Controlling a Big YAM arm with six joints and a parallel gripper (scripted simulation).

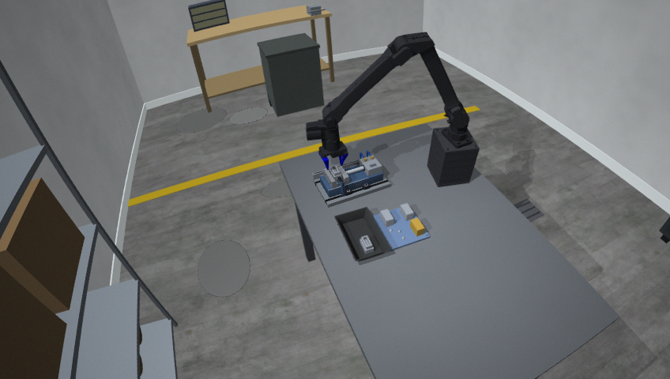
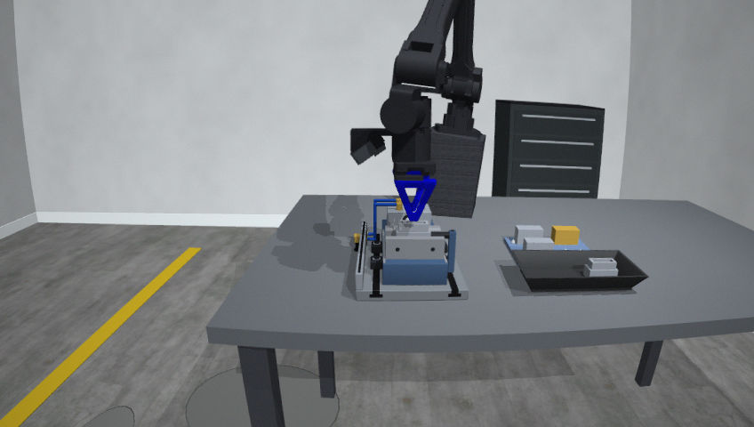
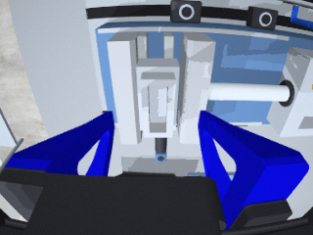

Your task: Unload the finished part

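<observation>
The blue vise lies 90 mm below my hand and 70 mm behind it. From my hand the other things lie so: yellow block: 370 mm to the left, 190 mm behind, 110 mm below; blue plate: 330 mm to the left, 140 mm behind, 130 mm below.
</observation>
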